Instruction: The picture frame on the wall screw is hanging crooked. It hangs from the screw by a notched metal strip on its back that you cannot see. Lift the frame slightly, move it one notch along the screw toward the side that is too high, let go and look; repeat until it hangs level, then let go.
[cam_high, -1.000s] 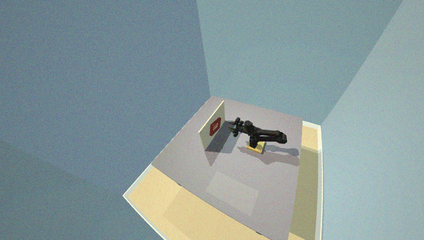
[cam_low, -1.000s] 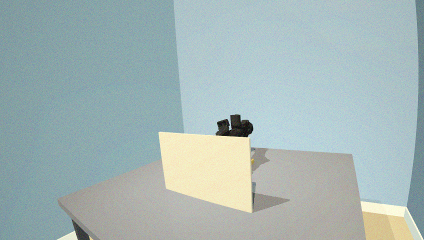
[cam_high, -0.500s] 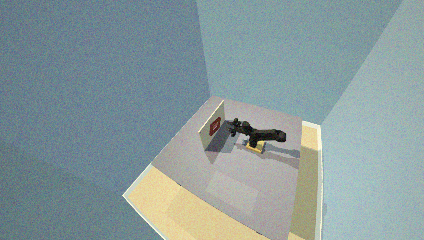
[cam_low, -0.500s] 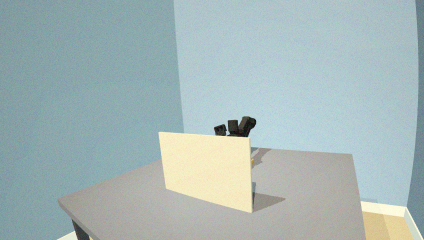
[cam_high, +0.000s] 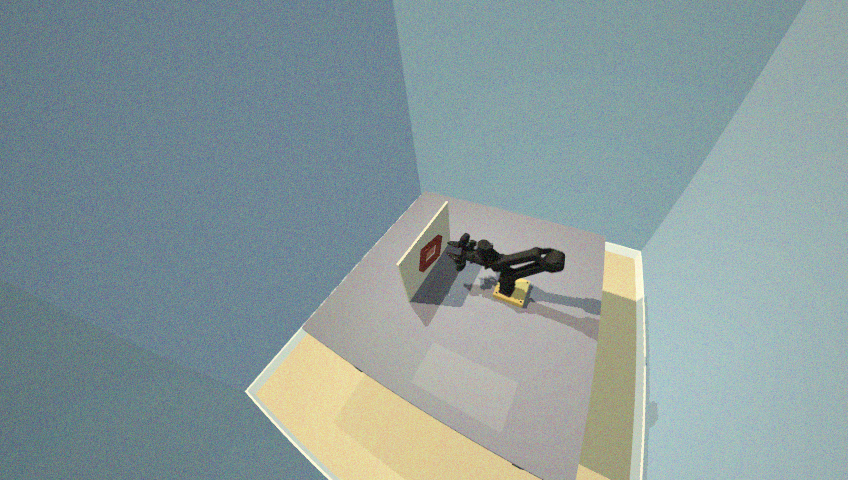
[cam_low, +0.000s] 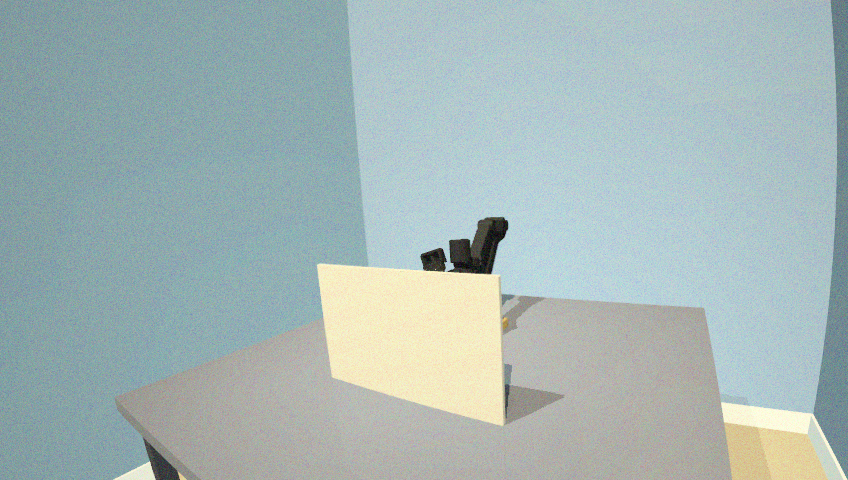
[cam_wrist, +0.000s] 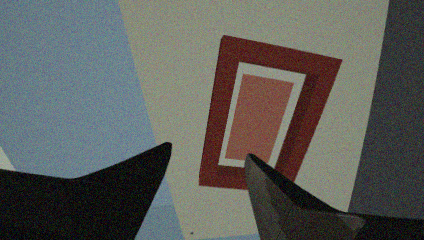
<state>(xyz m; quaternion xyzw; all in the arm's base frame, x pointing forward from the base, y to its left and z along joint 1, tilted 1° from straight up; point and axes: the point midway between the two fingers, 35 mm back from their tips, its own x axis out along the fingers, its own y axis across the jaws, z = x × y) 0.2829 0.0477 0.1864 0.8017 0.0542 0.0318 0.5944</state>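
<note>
Now: gripper tip 90 mm short of the dark red picture frame, 60 mm above it and 30 mm to the right of it. The rest, counted from my gripper tip: cream wall panel: 100 mm ahead, 70 mm below, 20 mm to the left.
</note>
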